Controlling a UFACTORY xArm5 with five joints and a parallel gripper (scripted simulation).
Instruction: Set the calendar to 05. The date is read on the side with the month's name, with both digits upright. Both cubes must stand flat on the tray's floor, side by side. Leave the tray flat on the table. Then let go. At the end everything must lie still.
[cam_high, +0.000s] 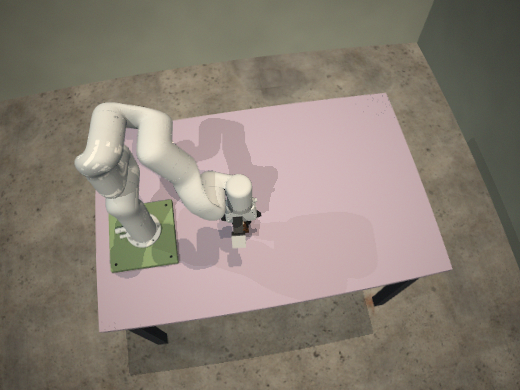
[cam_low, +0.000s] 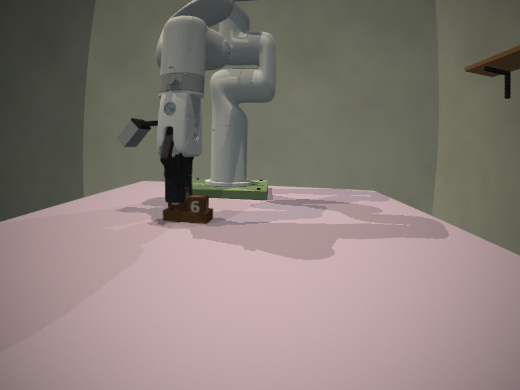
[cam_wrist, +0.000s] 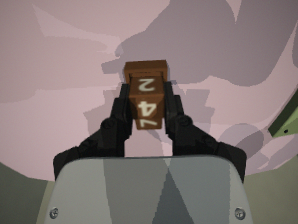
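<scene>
My gripper is now 2 cm to the right of the brown calendar tray and 4 cm above it. Round my hand: cube: 2 cm below.
</scene>
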